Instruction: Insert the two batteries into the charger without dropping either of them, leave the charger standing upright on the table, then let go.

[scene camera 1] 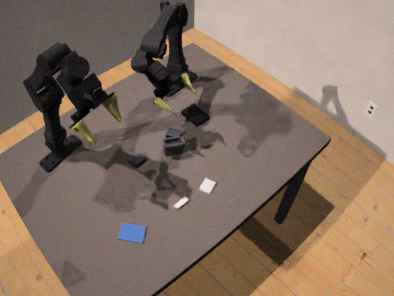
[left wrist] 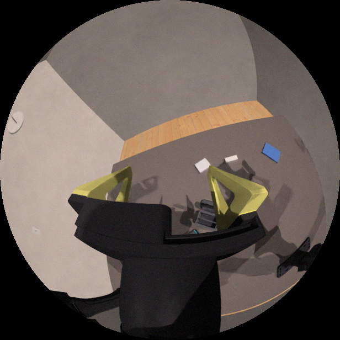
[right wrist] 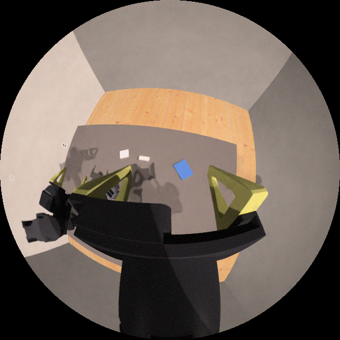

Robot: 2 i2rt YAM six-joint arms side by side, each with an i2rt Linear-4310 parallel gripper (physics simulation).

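Places are measured from the left arm's base along level axes (x ahead, y left, z up), in centimetres.
Where they show: left gripper, between the fingertips: [scene camera 1: 185, 104]; right gripper, between the fingertips: [scene camera 1: 108, 132]; left arm's base, origin of its link: [scene camera 1: 178, 83]; right arm's base, origin of its link: [scene camera 1: 60, 153].
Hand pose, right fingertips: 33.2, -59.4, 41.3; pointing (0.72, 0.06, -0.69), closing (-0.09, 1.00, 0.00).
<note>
Things, the pixels of their top centre, and the offset from my right fingertips, as dx, dy, dz. "spot": a spot on its surface instead.
- dark grey charger, a spot on its surface: [scene camera 1: 174, 147] spot: -3.2, +27.0, -33.7
- dark battery with a blue-green edge, centre of its top: [scene camera 1: 173, 133] -12.2, +35.5, -39.8
- second dark battery with a teal edge, centre of its top: [scene camera 1: 137, 159] -13.2, +16.3, -39.8
- black square block, centre of its top: [scene camera 1: 195, 113] -13.2, +49.4, -39.8
- white square, a spot on its surface: [scene camera 1: 208, 185] spot: +14.2, +26.5, -40.5
- small cream block, centre of its top: [scene camera 1: 181, 202] +12.1, +14.4, -40.2
- blue rectangle, a spot on its surface: [scene camera 1: 132, 233] spot: +8.4, -6.0, -40.7
The dark grey charger [scene camera 1: 174, 147] [left wrist: 206, 218] [right wrist: 112, 193] stands on the table near the middle of the scene view, its slots showing in the wrist views. One dark battery with a blue-green edge [scene camera 1: 173, 134] lies right behind the charger; whether they touch is unclear. A second dark battery with a teal edge [scene camera 1: 137, 160] lies on the table to the charger's left in the picture. My left gripper [scene camera 1: 175, 101] [left wrist: 169, 169] is open and empty, above the table behind the charger. My right gripper [scene camera 1: 105, 131] [right wrist: 169, 169] is open and empty, above the table at the picture's left.
A black square block [scene camera 1: 195, 114] lies behind and right of the charger. In front lie a white square [scene camera 1: 208, 185] [left wrist: 202, 165] [right wrist: 124, 154], a small cream block [scene camera 1: 181, 203] [left wrist: 231, 158] [right wrist: 144, 158] and a blue rectangle [scene camera 1: 132, 233] [left wrist: 271, 152] [right wrist: 183, 170].
</note>
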